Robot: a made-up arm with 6 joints.
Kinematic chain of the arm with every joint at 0, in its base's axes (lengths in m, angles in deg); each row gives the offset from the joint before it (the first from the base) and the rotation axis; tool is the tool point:
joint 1: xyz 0 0 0.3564 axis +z
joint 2: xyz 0 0 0 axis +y
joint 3: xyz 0 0 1.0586 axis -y
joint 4: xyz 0 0 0 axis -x
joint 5: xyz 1.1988 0 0 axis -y
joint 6: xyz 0 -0.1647 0 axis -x
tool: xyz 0 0 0
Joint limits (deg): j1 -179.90..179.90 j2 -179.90..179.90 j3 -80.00..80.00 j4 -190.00..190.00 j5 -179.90..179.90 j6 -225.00..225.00
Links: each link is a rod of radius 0.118 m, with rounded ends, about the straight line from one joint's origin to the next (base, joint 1, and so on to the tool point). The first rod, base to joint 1, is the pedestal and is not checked.
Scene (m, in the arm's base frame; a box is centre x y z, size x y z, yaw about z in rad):
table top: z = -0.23
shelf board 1: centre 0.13 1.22 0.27 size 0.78 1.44 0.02 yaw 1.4
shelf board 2: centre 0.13 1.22 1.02 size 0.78 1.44 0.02 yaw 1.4
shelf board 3: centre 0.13 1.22 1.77 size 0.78 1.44 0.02 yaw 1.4
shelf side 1: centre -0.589 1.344 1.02 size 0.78 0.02 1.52 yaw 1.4
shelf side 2: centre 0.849 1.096 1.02 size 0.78 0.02 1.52 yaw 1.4
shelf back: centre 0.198 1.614 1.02 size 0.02 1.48 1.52 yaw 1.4
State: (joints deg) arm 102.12 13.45 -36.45 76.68 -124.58 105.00
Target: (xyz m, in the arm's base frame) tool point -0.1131 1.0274 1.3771
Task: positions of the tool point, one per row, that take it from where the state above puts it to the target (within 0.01 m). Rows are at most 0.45 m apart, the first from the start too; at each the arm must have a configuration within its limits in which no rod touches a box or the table.
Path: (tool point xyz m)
1: -0.2997 0.8252 0.6068
2: -0.3040 0.5353 0.5723
3: -0.2996 0.6134 0.9594
4: -0.2026 0.5084 1.3770
5: -0.1900 0.7586 1.4067
6: -0.1131 1.0274 1.3771

